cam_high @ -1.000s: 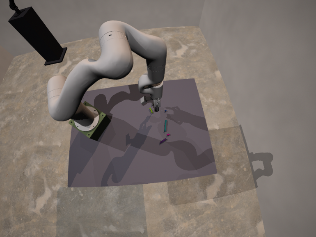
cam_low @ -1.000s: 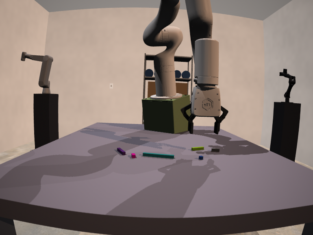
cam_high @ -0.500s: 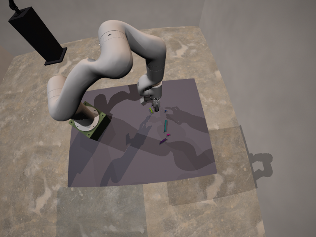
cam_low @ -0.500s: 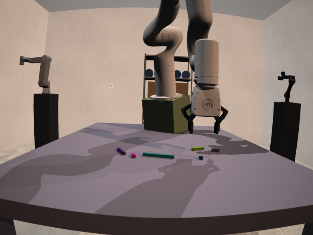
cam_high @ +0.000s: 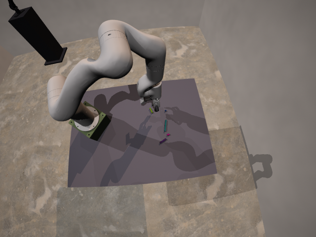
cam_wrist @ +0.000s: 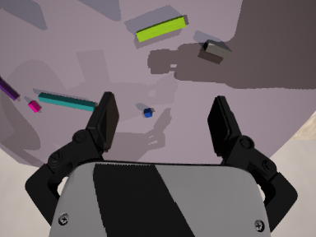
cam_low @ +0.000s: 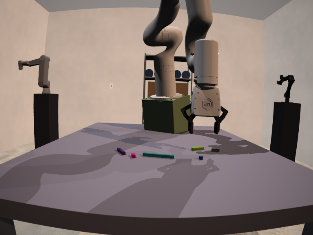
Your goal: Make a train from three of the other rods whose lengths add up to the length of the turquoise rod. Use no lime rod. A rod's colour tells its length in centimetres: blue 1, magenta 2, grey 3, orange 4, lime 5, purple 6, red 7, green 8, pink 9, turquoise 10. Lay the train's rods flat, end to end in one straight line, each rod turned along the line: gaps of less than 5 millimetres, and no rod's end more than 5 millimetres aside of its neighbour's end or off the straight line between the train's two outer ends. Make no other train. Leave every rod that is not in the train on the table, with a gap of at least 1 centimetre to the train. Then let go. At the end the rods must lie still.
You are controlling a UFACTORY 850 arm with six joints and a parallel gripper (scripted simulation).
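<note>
My hand is 80 mm short of the blue rod, 80 mm above it and 20 mm to the left of it. Also, from my hand: grey rod (80 mm below, 60 mm to the left, 30 mm behind); turquoise rod (160 mm to the right, 80 mm below, 60 mm ahead); lime rod (80 mm below, 50 mm behind, 10 mm to the right).
</note>
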